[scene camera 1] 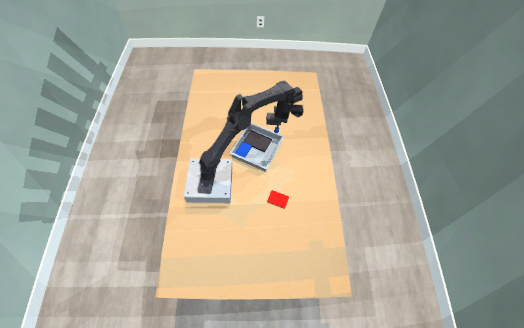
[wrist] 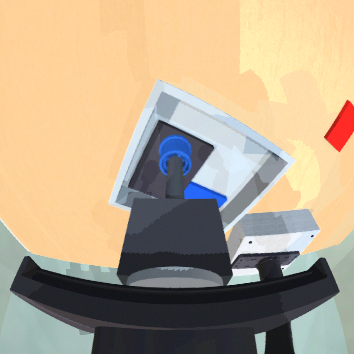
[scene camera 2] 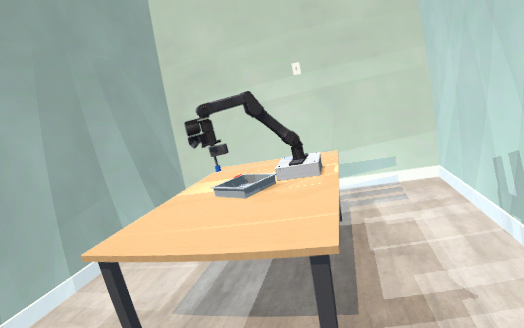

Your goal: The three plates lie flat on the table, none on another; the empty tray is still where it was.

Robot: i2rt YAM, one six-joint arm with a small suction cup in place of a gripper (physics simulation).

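Frame: origin at the arm's base, x ahead, y left, z up, level; metres.
Seen in the pictures: hand, its tool point: [scene camera 1: 276, 131] [wrist: 174, 148] [scene camera 2: 218, 171]; arm's base, origin of its link: [scene camera 1: 208, 175] [wrist: 266, 258] [scene camera 2: 299, 159].
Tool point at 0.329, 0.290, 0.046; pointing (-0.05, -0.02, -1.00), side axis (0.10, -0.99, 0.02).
Note:
Offsets run from my tool point to a thing's top centre, as dx, dy, dz. Level surfaces: height alone.
A black plate @(-0.101, +0.000, -0.107) [scene camera 1: 257, 141] [wrist: 148, 167] and a blue plate @(-0.176, -0.072, -0.107) [scene camera 1: 243, 149] [wrist: 206, 194] lie inside the grey tray @(-0.097, -0.051, -0.071) [scene camera 1: 249, 163] [scene camera 2: 230, 192] [wrist: 225, 122]. The plates lie edge to edge or slightly overlapped; I cannot tell which. A red plate @(+0.042, -0.350, -0.111) [scene camera 1: 278, 199] [wrist: 341, 127] lies flat on the table @(dz -0.120) [scene camera 1: 250, 250] [scene camera 2: 200, 230], apart from the tray; a sliver of it shows behind the tray in scene camera 2. My suction cup [scene camera 1: 276, 130] [scene camera 2: 217, 168] [wrist: 175, 156] is open, with nothing on it, and hangs above the level of the tray rim, near the black plate's side.
The arm's grey base block [scene camera 1: 222, 184] [scene camera 2: 300, 172] [wrist: 280, 225] stands on the table close to the tray. The tray's raised walls surround the black and blue plates.

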